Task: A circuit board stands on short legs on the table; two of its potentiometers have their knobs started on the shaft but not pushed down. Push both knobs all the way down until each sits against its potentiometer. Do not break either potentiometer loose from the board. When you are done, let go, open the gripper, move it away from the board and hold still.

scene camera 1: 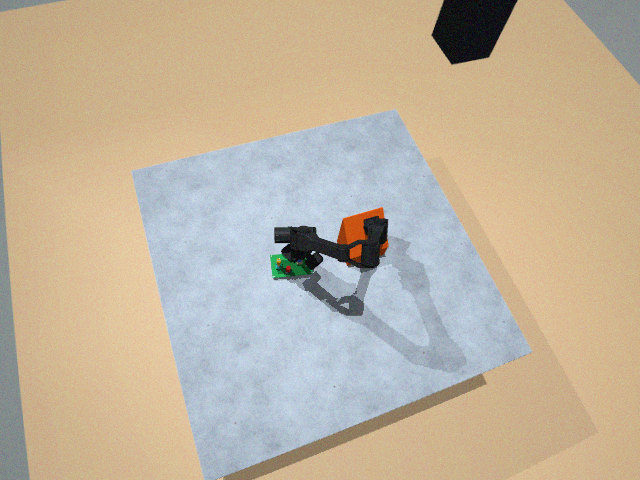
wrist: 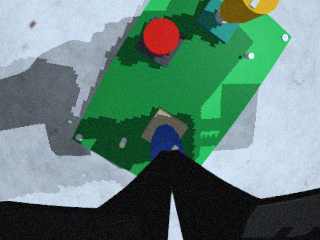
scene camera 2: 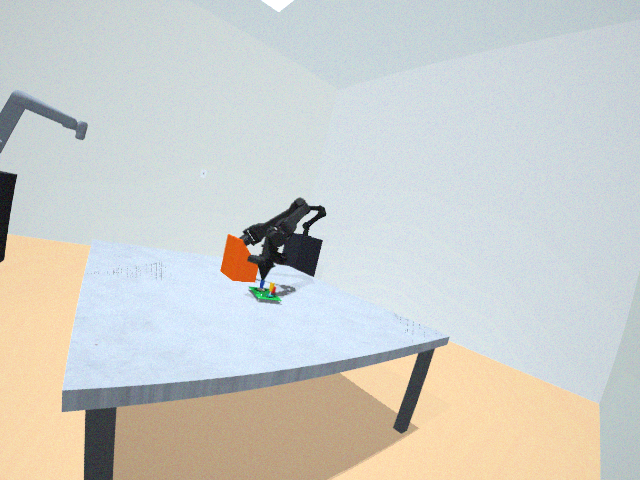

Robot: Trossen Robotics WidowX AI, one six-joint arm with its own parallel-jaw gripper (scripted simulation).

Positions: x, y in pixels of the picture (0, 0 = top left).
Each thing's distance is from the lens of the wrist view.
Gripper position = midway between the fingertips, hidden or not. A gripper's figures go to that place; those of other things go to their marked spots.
gripper (wrist: 169, 158): 0.10 m
blue knob (wrist: 165, 138): 0.10 m
